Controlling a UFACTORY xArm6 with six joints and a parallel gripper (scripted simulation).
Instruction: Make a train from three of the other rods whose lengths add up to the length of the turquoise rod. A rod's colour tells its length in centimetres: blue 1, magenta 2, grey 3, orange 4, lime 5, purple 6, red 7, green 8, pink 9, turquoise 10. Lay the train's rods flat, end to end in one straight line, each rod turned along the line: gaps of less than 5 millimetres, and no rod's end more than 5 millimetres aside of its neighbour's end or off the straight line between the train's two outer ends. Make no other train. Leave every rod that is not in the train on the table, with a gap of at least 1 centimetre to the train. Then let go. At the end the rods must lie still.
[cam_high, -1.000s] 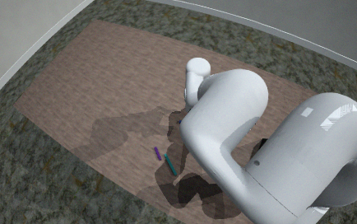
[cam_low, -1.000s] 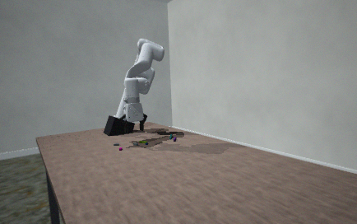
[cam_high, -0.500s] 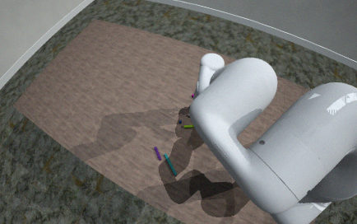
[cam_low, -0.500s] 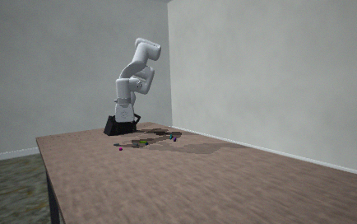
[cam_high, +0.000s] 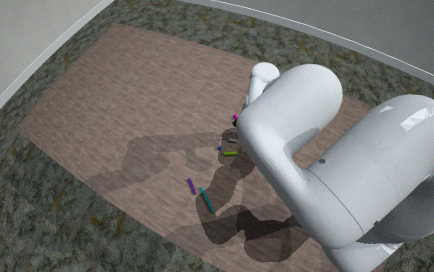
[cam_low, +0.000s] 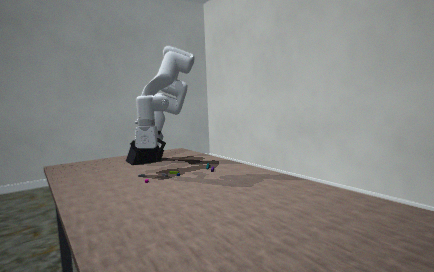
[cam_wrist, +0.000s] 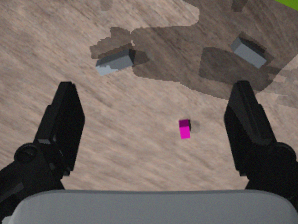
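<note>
Now: the magenta rod 100 mm ahead of my hand, 40 mm to the right of it and 70 mm below it. Also, from my hand: blue rod (90 mm ahead, 110 mm to the left, 70 mm below); then grey rod (10 mm behind, 40 mm to the right, 70 mm below); then lime rod (40 mm ahead, 100 mm to the left, 70 mm below).
</note>
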